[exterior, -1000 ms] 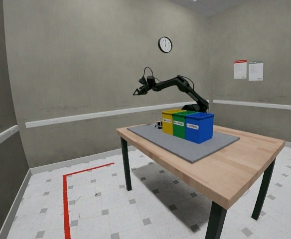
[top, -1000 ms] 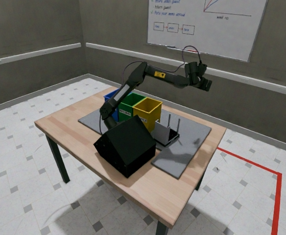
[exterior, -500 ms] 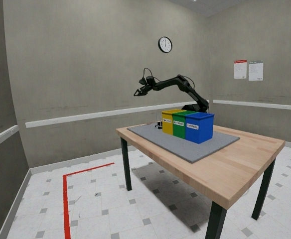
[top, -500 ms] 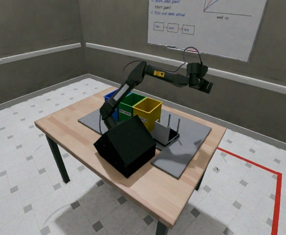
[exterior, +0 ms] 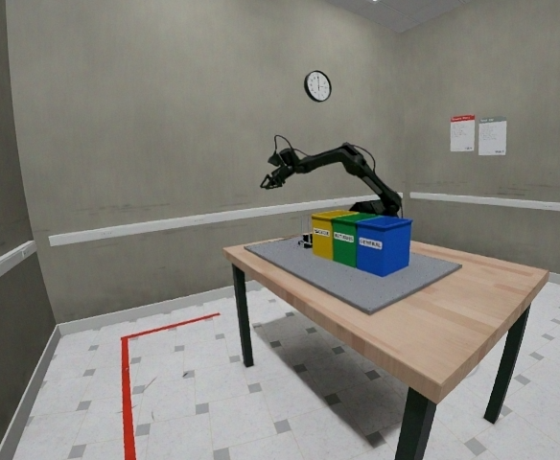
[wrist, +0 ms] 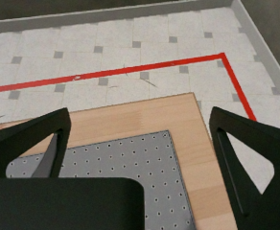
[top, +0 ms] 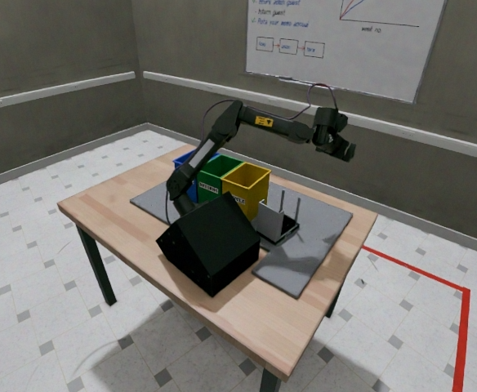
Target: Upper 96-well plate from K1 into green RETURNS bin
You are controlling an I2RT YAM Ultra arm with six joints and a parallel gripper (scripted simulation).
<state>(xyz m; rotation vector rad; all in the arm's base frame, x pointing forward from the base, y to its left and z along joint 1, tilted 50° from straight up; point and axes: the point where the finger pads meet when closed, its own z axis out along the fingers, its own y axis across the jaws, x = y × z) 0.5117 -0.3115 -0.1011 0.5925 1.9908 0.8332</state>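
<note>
My hand is 240 mm past the black 96-well plate, 90 mm to the right of it and 260 mm above it. From my hand the other things lie so: green returns bin: 240 mm behind, 400 mm to the left, 210 mm below; blue bin: 260 mm behind, 530 mm to the left, 210 mm below; yellow bin: 220 mm behind, 270 mm to the left, 210 mm below.
</note>
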